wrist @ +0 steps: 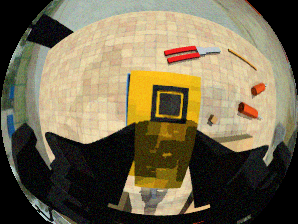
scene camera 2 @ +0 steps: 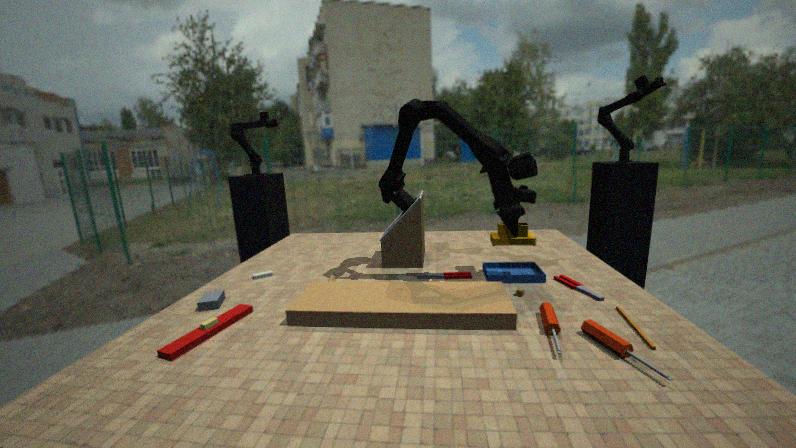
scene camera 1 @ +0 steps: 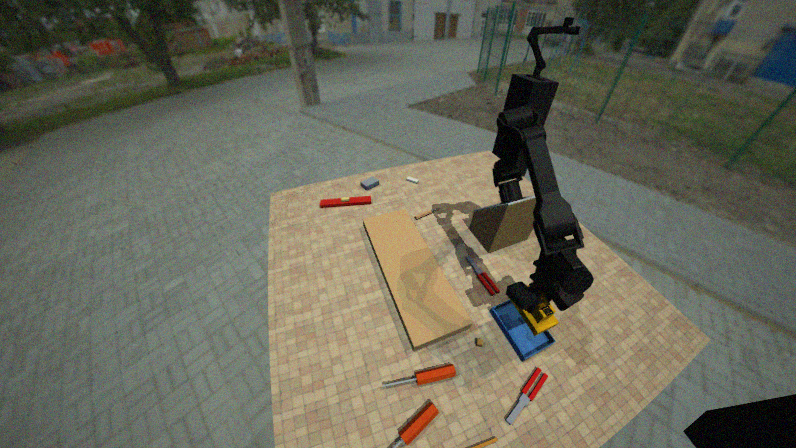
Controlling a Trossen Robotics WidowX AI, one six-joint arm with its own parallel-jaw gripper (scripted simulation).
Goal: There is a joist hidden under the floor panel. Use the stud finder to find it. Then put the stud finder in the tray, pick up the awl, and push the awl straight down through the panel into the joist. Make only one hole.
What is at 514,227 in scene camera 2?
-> My gripper.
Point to a stud finder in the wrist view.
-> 165,106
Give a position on a red level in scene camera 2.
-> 208,328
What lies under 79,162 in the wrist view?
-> My gripper.
